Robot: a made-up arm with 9 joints. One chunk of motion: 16 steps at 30 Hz.
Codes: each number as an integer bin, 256 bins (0 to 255) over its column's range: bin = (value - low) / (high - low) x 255, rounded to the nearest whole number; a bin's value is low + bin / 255 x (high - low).
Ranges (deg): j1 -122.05..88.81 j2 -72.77..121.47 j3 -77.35..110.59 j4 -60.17..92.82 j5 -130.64..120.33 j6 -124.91..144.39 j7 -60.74..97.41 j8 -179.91..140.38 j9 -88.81..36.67
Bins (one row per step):
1: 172 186 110 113 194 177 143 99 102
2: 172 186 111 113 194 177 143 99 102
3: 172 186 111 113 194 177 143 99 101
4: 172 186 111 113 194 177 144 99 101
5: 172 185 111 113 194 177 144 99 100
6: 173 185 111 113 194 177 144 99 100
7: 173 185 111 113 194 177 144 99 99
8: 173 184 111 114 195 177 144 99 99
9: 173 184 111 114 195 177 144 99 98
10: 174 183 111 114 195 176 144 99 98
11: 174 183 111 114 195 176 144 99 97
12: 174 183 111 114 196 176 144 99 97
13: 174 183 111 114 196 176 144 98 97
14: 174 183 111 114 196 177 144 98 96
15: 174 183 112 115 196 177 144 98 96
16: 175 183 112 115 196 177 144 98 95
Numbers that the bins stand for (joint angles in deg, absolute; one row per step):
1: 20.18 68.91 3.72 7.63 60.29 62.02 27.95 -55.56 -38.62
2: 20.18 68.91 4.46 7.63 60.29 62.02 27.95 -55.56 -38.62
3: 20.18 68.91 4.46 7.63 60.29 62.02 27.95 -55.56 -39.11
4: 20.18 68.91 4.46 7.63 60.29 62.02 28.57 -55.56 -39.11
5: 20.18 68.15 4.46 7.63 60.29 62.02 28.57 -55.56 -39.60
6: 21.00 68.15 4.46 7.63 60.29 62.02 28.57 -55.56 -39.60
7: 21.00 68.15 4.46 7.63 60.29 62.02 28.57 -55.56 -40.09
8: 21.00 67.39 4.46 8.23 61.28 62.02 28.57 -55.56 -40.09
9: 21.00 67.39 4.46 8.23 61.28 62.02 28.57 -55.56 -40.59
10: 21.83 66.63 4.46 8.23 61.28 60.96 28.57 -55.56 -40.59
11: 21.83 66.63 4.46 8.23 61.28 60.96 28.57 -55.56 -41.08
12: 21.83 66.63 4.46 8.23 62.26 60.96 28.57 -55.56 -41.08
13: 21.83 66.63 4.46 8.23 62.26 60.96 28.57 -56.82 -41.08
14: 21.83 66.63 4.46 8.23 62.26 62.02 28.57 -56.82 -41.57
15: 21.83 66.63 5.20 8.83 62.26 62.02 28.57 -56.82 -41.57
16: 22.66 66.63 5.20 8.83 62.26 62.02 28.57 -56.82 -42.06

